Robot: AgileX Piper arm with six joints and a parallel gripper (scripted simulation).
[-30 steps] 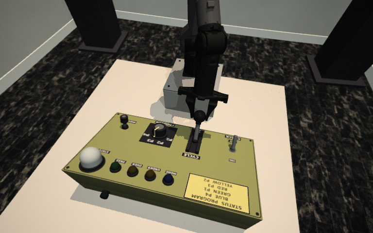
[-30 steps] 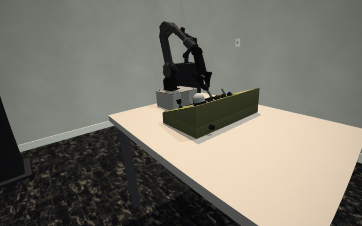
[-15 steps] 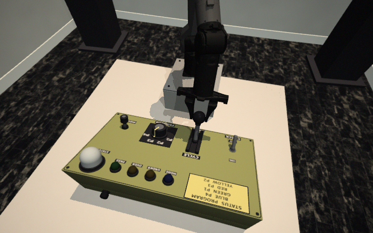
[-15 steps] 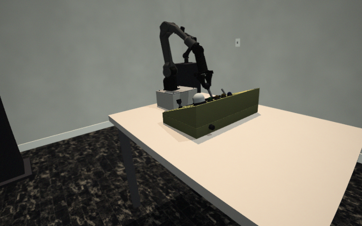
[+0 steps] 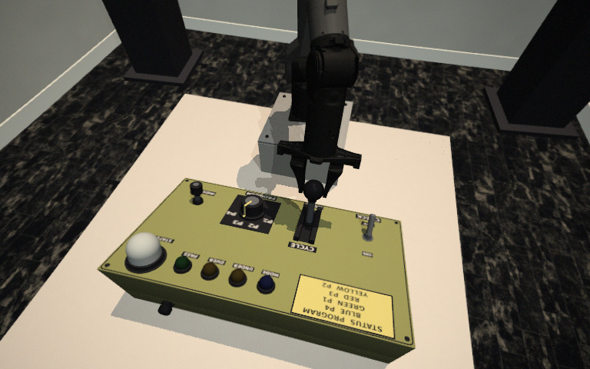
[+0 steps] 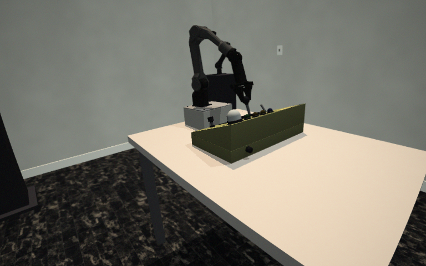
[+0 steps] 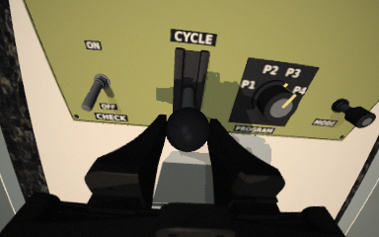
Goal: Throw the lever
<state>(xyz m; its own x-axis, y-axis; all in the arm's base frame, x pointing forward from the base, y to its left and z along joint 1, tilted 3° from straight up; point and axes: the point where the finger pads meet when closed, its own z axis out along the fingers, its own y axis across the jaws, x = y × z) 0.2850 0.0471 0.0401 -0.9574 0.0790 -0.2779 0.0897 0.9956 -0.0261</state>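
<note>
Right now my hand is 40 mm above the black ball-topped lever and 10 mm short of it. Round my hand: olive console: 80 mm below, 70 mm to the right, 60 mm ahead; then check toggle: 120 mm to the left, 60 mm below, 30 mm ahead; then program dial: 130 mm to the right, 60 mm below, 20 mm ahead.
</note>
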